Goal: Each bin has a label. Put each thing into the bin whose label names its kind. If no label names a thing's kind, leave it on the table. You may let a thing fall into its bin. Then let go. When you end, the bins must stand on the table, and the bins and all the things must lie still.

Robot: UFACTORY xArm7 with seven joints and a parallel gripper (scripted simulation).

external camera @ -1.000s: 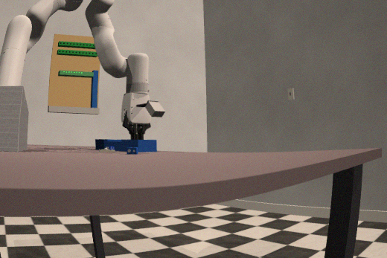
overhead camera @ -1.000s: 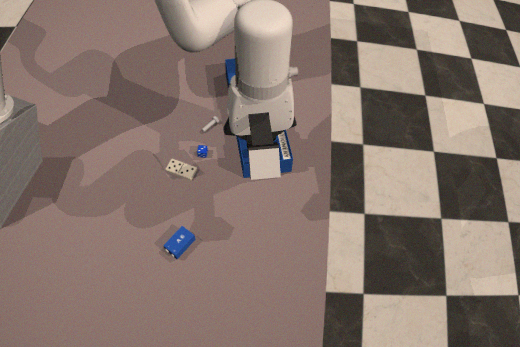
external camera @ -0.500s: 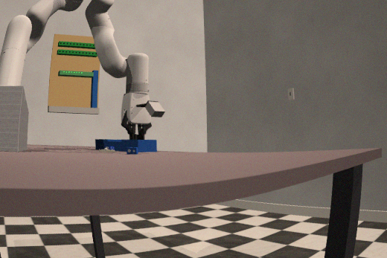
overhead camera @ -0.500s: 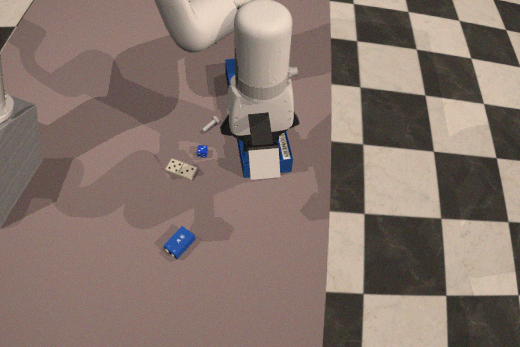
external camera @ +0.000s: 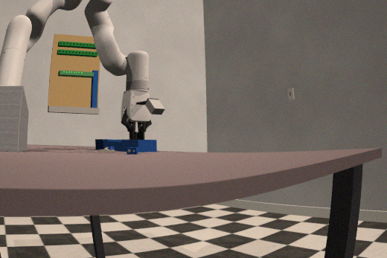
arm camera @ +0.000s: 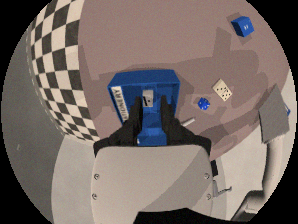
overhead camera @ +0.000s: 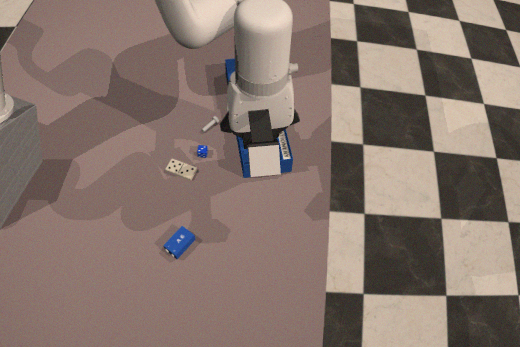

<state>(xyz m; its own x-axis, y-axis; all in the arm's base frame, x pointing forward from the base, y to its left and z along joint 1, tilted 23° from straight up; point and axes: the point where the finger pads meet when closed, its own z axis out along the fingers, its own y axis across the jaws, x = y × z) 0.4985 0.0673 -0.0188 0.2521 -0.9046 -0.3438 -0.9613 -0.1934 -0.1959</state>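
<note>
My hand is 30 mm above the white sharpener. The rest, counted from my hand: blue three-part bin (10 mm behind, 80 mm to the left, 30 mm below); then blue die (100 mm behind, 10 mm to the right, 40 mm below); then bolt (90 mm behind, 60 mm to the left, 40 mm below).
</note>
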